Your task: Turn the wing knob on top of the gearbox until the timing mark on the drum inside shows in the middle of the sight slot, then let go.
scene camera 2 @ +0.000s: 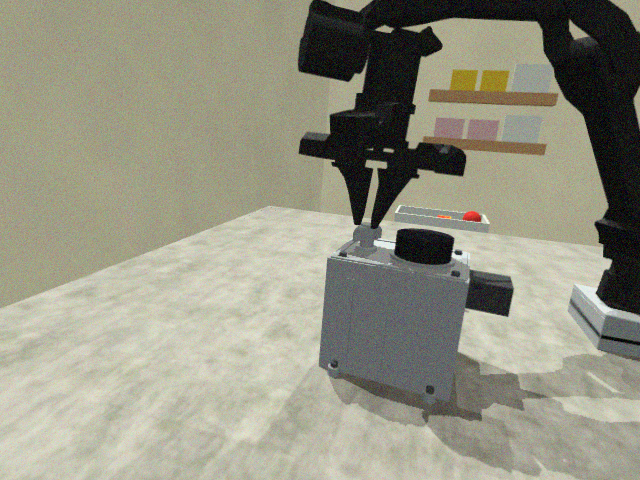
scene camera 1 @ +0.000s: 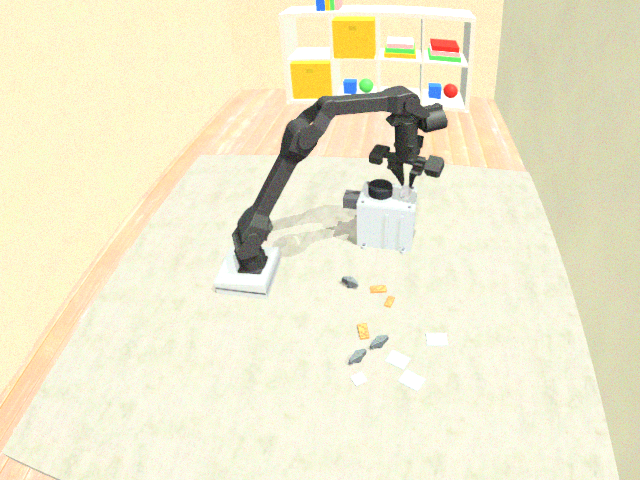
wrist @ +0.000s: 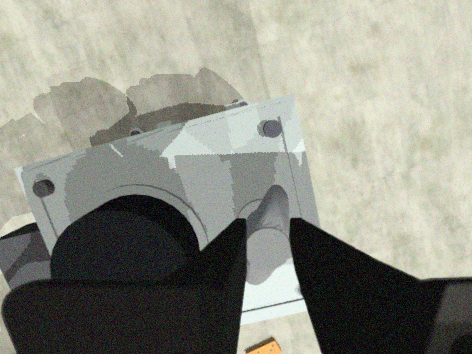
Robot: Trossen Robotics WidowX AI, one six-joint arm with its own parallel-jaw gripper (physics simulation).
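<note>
The pale grey gearbox stands upright on the mat. Its grey wing knob rises from the top, beside a black round cap. My gripper points down with its fingertips on either side of the upper part of the knob, shut on it. The front face in scene camera 1 shows faint upright lines; I cannot make out the sight slot or the timing mark.
A dark block juts from the gearbox's side. Dark grey pieces, orange pieces and white squares lie on the mat. A tray with a red ball is beyond the gearbox in scene camera 2.
</note>
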